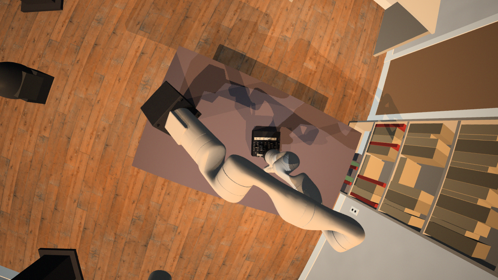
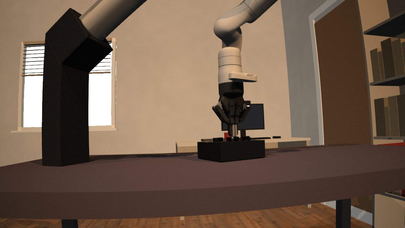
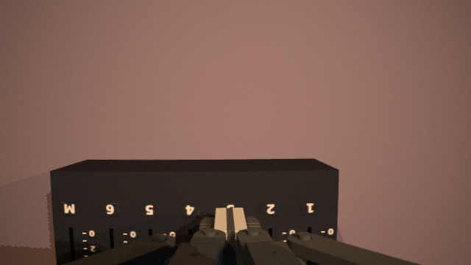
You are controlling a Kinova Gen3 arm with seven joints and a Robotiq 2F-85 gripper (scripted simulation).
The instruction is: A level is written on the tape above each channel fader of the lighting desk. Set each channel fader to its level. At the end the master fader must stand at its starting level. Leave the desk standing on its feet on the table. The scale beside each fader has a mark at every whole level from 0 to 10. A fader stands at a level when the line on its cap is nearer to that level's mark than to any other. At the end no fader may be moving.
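My gripper is now 2 cm to the right of the channel 3 cap and 2 cm above it. From my hand the other things lie so: channel 4 cap 2 cm below, 2 cm ahead, 1 cm to the left; then channel 2 cap 4 cm to the left, 2 cm below, 2 cm behind; then channel fader cap 4 cm behind, 3 cm to the left, 2 cm below.
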